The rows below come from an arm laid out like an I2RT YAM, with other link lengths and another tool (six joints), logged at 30 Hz.
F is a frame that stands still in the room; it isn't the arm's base.
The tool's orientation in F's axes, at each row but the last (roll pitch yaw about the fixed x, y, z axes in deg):
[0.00 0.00 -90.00]
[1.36 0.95 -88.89]
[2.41 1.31 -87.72]
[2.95 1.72 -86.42]
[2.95 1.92 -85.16]
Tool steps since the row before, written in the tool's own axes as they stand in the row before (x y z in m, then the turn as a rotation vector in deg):
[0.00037 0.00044 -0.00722 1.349 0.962 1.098]
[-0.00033 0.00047 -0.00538 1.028 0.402 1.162]
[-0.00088 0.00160 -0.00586 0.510 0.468 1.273]
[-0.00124 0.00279 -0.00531 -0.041 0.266 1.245]
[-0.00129 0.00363 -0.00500 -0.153 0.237 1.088]
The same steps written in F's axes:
[0.00044 -0.00037 -0.00722 0.962 -1.349 1.098]
[0.00059 0.00043 -0.00536 0.395 -1.040 1.154]
[0.00180 0.00108 -0.00577 0.435 -0.522 1.280]
[0.00297 0.00158 -0.00512 0.201 0.016 1.258]
[0.00375 0.00177 -0.00476 0.170 0.131 1.103]

